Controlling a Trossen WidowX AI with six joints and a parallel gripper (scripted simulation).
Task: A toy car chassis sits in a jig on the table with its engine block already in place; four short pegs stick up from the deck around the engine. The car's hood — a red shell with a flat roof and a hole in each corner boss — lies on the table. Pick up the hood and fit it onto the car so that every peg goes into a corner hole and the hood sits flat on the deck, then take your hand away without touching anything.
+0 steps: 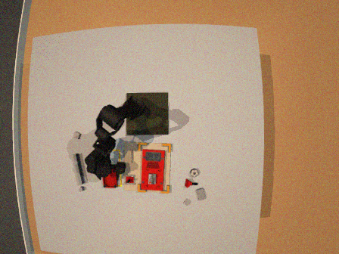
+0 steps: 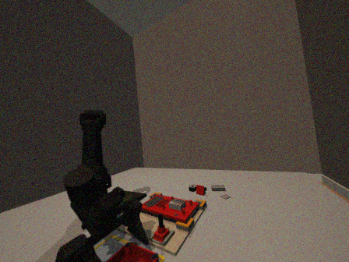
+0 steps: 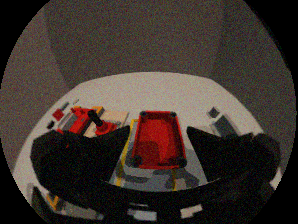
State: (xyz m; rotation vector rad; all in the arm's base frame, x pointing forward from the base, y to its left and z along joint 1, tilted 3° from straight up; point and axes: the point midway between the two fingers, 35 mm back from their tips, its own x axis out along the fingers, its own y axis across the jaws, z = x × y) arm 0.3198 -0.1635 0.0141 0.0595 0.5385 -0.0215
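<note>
Now: gripper tip 2 cm above the red hood and 1 cm past it. The rest, counted from my gripper tip: long grey bar 17 cm to the right, 6 cm behind, 1 cm below; grey engine block 22 cm to the left.
</note>
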